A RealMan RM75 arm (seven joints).
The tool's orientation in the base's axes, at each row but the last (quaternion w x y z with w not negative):
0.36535, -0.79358, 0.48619, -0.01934
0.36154, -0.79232, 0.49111, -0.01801
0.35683, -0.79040, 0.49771, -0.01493
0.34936, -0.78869, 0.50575, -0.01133
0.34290, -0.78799, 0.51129, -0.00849
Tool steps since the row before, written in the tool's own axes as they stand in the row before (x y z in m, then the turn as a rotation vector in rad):
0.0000, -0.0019, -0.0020, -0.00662, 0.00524, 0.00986
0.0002, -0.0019, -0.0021, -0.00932, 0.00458, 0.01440
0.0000, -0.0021, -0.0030, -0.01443, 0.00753, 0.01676
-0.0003, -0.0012, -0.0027, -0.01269, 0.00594, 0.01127
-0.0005, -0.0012, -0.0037, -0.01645, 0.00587, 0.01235
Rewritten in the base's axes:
0.0007, -0.0006, 0.0026, -0.00365, 0.00937, -0.00821
0.0008, -0.0008, 0.0026, -0.00280, 0.01420, -0.01029
0.0005, -0.0011, 0.0035, -0.00677, 0.01883, -0.01206
-0.0002, -0.0009, 0.0028, -0.00670, 0.01485, -0.00760
-0.0006, -0.0013, 0.0037, -0.00805, 0.01850, -0.00712

